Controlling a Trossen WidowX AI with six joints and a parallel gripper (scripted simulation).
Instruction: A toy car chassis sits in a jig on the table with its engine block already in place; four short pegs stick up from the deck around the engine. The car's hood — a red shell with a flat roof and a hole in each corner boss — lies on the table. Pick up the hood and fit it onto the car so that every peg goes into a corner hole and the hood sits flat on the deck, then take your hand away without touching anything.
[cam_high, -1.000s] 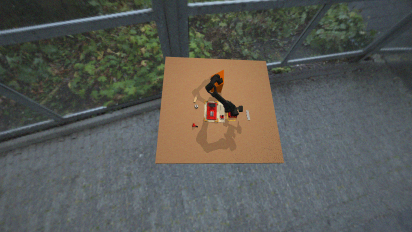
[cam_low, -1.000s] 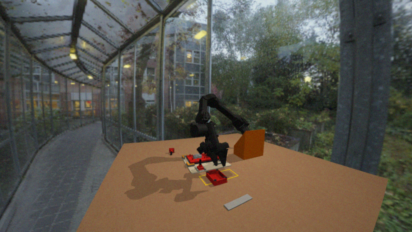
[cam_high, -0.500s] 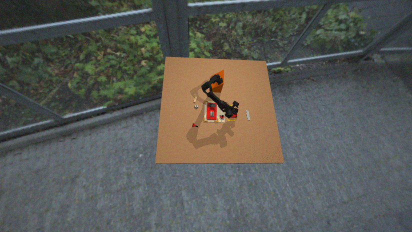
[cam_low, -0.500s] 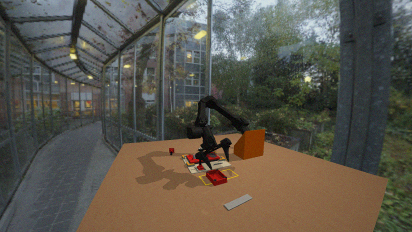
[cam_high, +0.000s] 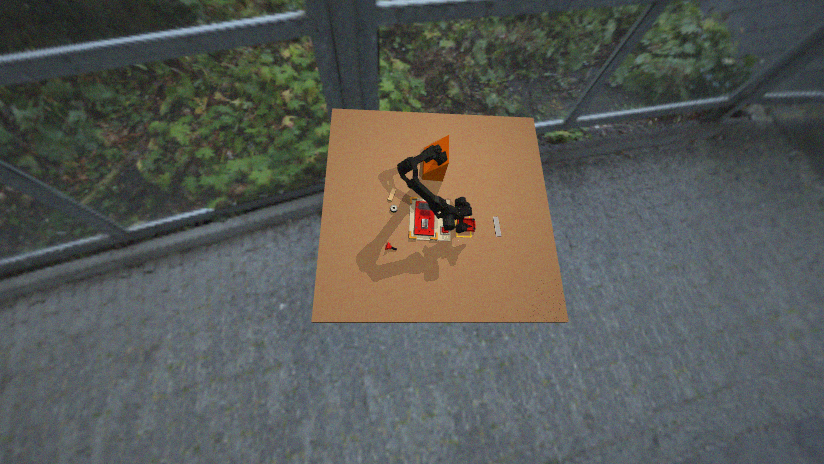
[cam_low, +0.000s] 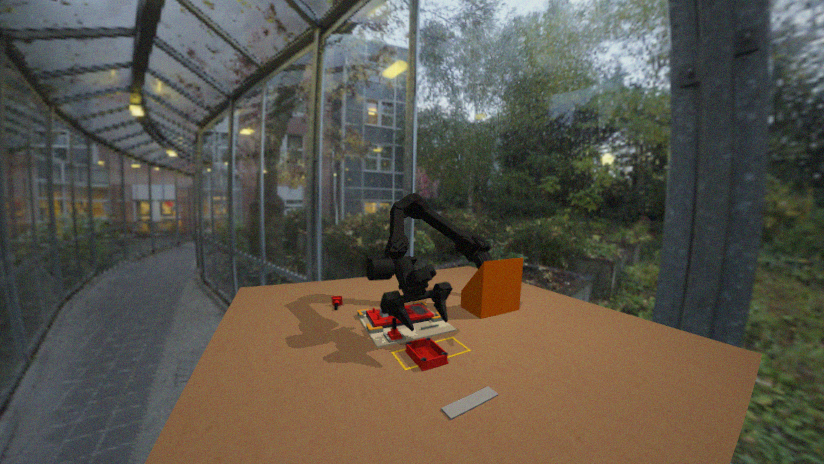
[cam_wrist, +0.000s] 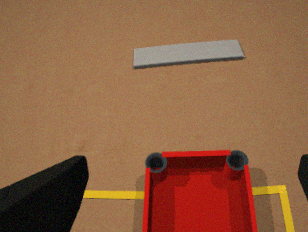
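My gripper tip is 80 mm above the red hood and 10 mm to the left of it. The rest, counted from my gripper tip: grey engine block: 240 mm to the right, 60 mm below, 10 mm behind; then jig: 220 mm to the right, 80 mm below, 50 mm behind; then grey bar: 170 mm to the left, 90 mm below, 20 mm ahead.
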